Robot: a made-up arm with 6 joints.
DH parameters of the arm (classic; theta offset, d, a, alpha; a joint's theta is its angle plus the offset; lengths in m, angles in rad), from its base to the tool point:
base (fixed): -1.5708 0.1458 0 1.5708
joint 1: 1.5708 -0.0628 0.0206 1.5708
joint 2: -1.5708 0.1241 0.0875 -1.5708
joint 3: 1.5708 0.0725 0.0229 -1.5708
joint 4: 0 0.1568 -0.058 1.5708
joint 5: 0 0.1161 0.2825 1.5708
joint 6: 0 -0.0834 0.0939 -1.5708
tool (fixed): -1.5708 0.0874 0 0
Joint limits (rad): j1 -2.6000..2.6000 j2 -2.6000..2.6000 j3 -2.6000..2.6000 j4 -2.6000..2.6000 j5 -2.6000..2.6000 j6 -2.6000..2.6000
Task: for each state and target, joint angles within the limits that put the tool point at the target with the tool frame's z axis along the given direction. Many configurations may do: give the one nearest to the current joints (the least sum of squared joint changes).
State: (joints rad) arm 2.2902 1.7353 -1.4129 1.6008 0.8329 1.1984
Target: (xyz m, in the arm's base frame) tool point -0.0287 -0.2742 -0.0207 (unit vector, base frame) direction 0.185 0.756 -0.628
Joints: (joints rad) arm 2.4901 1.1610 -0.6135 1.8796 1.2372 1.2806
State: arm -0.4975 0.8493 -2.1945 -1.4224 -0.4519 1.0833
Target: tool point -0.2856 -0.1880 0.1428 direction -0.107 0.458 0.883
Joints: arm -1.1098 1.2964 -2.5520 -0.9234 -0.8688 0.7399
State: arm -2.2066 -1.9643 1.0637 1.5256 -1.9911 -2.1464
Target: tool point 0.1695 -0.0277 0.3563 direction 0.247 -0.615 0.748
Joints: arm -2.6000 -2.5960 1.1157 2.2963 -2.2097 -1.5104
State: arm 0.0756 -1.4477 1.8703 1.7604 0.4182 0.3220
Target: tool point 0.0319 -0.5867 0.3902 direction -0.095 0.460 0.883
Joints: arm 0.3231 -1.2240 1.8456 1.6593 0.9053 0.5478
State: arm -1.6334 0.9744 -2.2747 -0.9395 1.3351 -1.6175
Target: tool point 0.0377 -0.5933 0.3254 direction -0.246 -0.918 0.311
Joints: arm -1.4968 1.3931 -2.6000 -0.4467 1.1455 -1.3061
